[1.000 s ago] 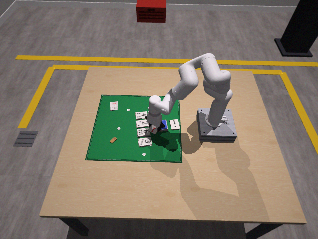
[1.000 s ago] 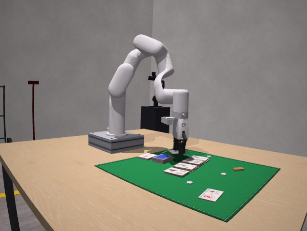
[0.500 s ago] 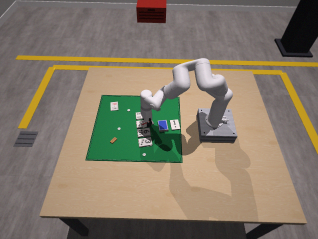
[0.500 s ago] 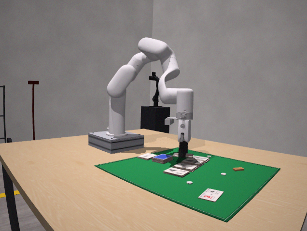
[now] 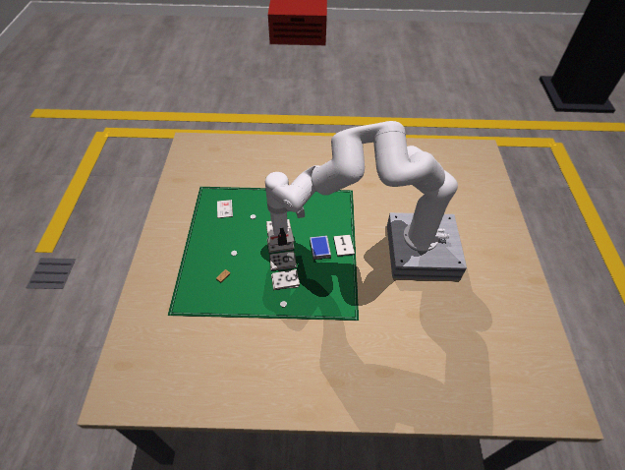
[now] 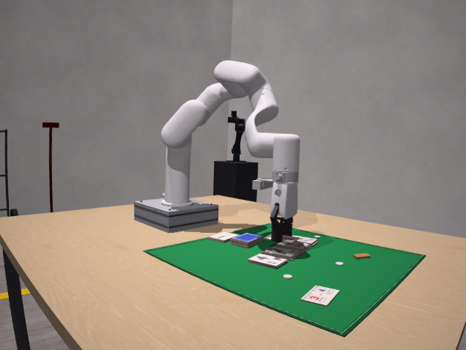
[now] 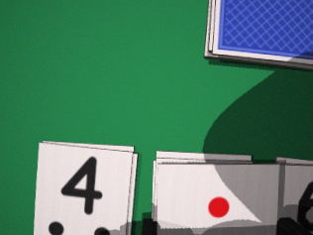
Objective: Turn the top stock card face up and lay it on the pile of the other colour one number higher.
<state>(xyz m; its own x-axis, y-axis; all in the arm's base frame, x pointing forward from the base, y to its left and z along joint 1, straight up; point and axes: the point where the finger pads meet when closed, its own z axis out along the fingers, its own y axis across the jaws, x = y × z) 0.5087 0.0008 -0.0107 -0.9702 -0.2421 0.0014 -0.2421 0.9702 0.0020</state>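
The green mat lies 8 cm below my hand, 4 cm ahead of it and 1 cm to the left of it. Also, from my hand: brown block (20 cm ahead, 15 cm to the left, 6 cm below).
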